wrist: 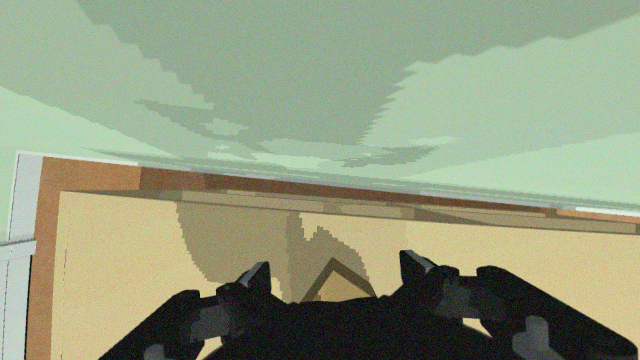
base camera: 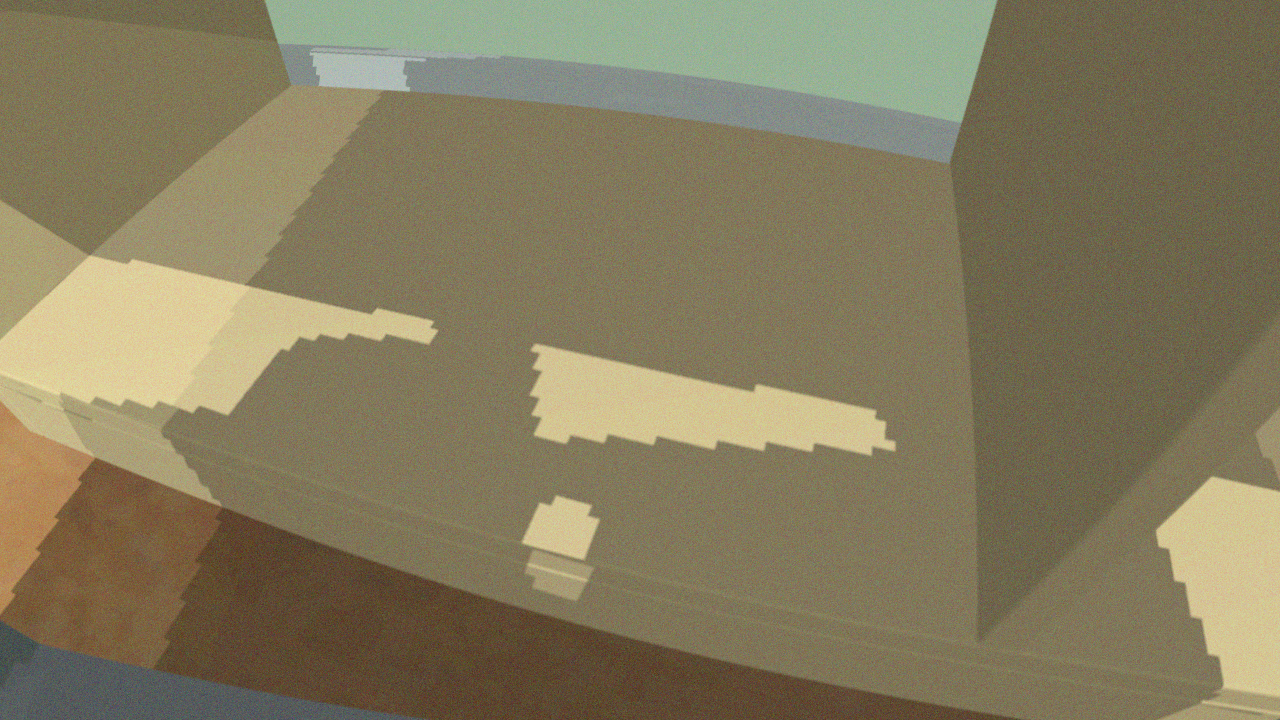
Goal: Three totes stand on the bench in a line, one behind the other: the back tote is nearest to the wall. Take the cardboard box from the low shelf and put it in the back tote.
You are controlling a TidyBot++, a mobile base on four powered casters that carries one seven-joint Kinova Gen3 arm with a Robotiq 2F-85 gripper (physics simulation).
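Frame: origin at the arm's base, x right, y back, z down, level; centimetres.
Seen in the pictures: gripper, fingertip midpoint: (wrist: 334, 271).
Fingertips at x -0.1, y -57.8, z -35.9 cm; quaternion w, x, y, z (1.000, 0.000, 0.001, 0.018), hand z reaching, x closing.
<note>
A point is followed by its place in that frame.
The cardboard box (wrist: 341, 290) @[x 0.3, y -52.2, z -26.3 cm] lies on the top of the low shelf (wrist: 115, 235) @[x -29.6, y -60.4, z -21.3 cm] (base camera: 1118, 223) @[x 15.2, y -28.0, z 17.2 cm]. One corner of it shows in the wrist view at the lower middle, and the gripper's black body hides the rest. My gripper (wrist: 334, 271) @[x -0.1, y -57.8, z -35.9 cm] is open, with its two fingertips wide apart on either side of that corner. How high the fingertips are above the box I cannot tell. In the base camera view the shelf's inside and its side panels show, but not the box or the gripper. The totes and the bench do not show in either view.
The green wall (wrist: 300, 60) @[x -0.2, y -65.8, z -46.7 cm] (base camera: 626, 35) @[x -4.3, y -66.8, z 27.8 cm] stands behind the shelf, with a grey skirting strip (base camera: 671, 94) @[x -0.4, y -64.5, z 32.1 cm] along its foot. Brown floor (base camera: 402, 600) @[x -12.8, y -23.5, z 39.7 cm] (wrist: 42, 280) @[x -129.3, y -38.0, z 39.7 cm] lies in front of the shelf in the base camera view and beside it in the wrist view.
</note>
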